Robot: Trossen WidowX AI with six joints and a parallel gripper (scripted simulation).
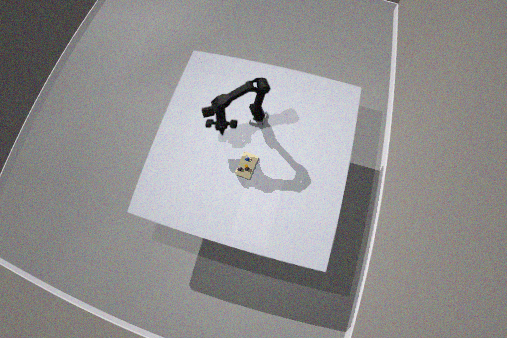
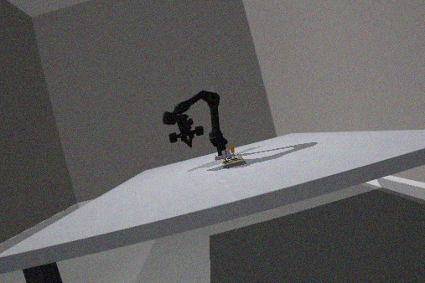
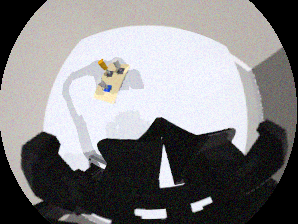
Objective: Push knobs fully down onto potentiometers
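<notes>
Right now the blue knob is 70 mm ahead of my gripper tip, 180 mm to the left of it and 80 mm below it. The rest, counted from my gripper tip: orange knob (130 mm ahead, 200 mm to the left, 50 mm below).
</notes>
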